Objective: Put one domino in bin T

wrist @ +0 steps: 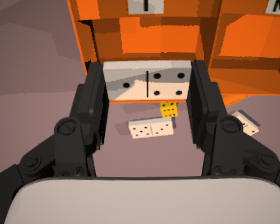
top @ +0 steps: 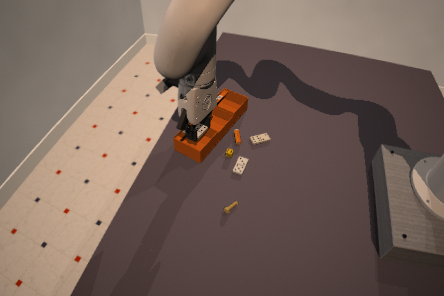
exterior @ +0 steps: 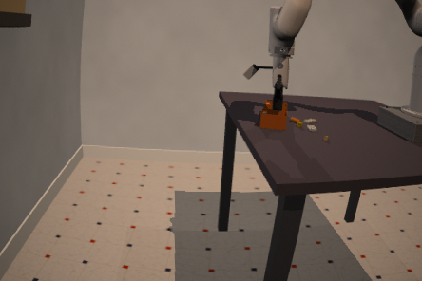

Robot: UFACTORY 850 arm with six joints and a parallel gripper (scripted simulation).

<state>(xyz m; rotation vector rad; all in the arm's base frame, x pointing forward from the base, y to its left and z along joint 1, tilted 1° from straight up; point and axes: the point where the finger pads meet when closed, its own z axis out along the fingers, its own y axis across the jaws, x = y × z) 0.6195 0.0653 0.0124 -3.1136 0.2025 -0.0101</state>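
Now: hand 10 mm above the domino. From my hand the other things lie so: yellow die 80 mm behind, 10 mm to the right, 70 mm below; then orange cylinder 80 mm behind, 80 mm to the right, 70 mm below; then orange bin 80 mm to the right, 50 mm below.
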